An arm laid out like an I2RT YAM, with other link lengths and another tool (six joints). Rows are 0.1 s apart.
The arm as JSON. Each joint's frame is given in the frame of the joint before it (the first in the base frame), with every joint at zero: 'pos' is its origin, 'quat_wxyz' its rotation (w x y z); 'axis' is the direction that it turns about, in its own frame. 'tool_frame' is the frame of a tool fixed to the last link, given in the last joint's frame.
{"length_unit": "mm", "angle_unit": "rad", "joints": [
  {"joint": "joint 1", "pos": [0.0, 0.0, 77.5], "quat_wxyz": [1.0, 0.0, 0.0, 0.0], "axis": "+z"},
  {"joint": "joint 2", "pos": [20.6, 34.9, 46.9], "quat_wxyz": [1.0, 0.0, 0.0, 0.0], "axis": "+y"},
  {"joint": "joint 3", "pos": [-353.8, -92.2, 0.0], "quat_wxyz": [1.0, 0.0, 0.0, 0.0], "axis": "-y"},
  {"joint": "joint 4", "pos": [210.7, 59.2, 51.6], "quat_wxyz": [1.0, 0.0, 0.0, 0.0], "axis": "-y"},
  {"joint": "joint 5", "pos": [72.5, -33.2, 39.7], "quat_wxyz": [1.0, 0.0, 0.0, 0.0], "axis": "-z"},
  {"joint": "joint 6", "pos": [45.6, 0.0, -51.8], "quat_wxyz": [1.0, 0.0, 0.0, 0.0], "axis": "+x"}
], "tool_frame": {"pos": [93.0, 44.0, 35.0], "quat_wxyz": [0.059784, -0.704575, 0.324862, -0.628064]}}
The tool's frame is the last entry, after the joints.
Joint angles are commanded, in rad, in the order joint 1, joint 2, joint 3, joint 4, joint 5, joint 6. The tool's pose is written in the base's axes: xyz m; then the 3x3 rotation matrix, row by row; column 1 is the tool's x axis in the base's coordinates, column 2 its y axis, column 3 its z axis. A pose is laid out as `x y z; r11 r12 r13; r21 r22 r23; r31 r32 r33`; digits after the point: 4 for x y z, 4 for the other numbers.
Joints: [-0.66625, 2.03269, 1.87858, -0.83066, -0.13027, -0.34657]
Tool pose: 0.4266 -0.2851 0.2939; 0.5209 -0.8271 0.2109; -0.6791 -0.5513 -0.4846; 0.5171 0.1092 -0.8489
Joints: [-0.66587, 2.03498, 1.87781, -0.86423, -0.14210, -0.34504]
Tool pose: 0.4231 -0.2802 0.2894; 0.5358 -0.8217 0.1943; -0.6919 -0.5592 -0.4567; 0.4839 0.1103 -0.8681
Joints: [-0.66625, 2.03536, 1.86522, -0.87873, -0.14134, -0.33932]
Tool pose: 0.4197 -0.2780 0.2837; 0.5417 -0.8224 0.1736; -0.7040 -0.5567 -0.4409; 0.4593 0.1167 -0.8806
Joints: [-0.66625, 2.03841, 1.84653, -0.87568, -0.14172, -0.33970]
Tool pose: 0.4181 -0.2767 0.2766; 0.5487 -0.8204 0.1609; -0.7090 -0.5586 -0.4306; 0.4431 0.1221 -0.8881
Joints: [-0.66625, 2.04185, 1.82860, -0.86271, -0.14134, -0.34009]
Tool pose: 0.4179 -0.2766 0.2705; 0.5518 -0.8195 0.1549; -0.7110 -0.5593 -0.4263; 0.4360 0.1251 -0.8912
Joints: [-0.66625, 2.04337, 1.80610, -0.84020, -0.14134, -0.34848]
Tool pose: 0.4179 -0.2764 0.2647; 0.5581 -0.8150 0.1556; -0.7056 -0.5649 -0.4277; 0.4365 0.1290 -0.8904
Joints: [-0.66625, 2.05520, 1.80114, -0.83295, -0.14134, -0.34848]
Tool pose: 0.4195 -0.2777 0.2582; 0.5614 -0.8141 0.1489; -0.7082 -0.5657 -0.4225; 0.4281 0.1317 -0.8941
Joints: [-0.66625, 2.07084, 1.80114, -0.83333, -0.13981, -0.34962]
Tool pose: 0.4210 -0.2790 0.2505; 0.5673 -0.8120 0.1368; -0.7115 -0.5670 -0.4150; 0.4145 0.1381 -0.8995
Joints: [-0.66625, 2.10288, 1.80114, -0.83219, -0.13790, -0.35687]
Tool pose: 0.4238 -0.2814 0.2348; 0.5820 -0.8050 0.1151; -0.7142 -0.5737 -0.4010; 0.3889 0.1512 -0.9088
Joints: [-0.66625, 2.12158, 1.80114, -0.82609, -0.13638, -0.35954]
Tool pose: 0.4261 -0.2834 0.2260; 0.5875 -0.8023 0.1057; -0.7153 -0.5760 -0.3957; 0.3783 0.1569 -0.9123
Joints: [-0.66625, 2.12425, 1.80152, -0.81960, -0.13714, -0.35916]
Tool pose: 0.4273 -0.2842 0.2255; 0.5861 -0.8029 0.1091; -0.7146 -0.5757 -0.3974; 0.3819 0.1550 -0.9111
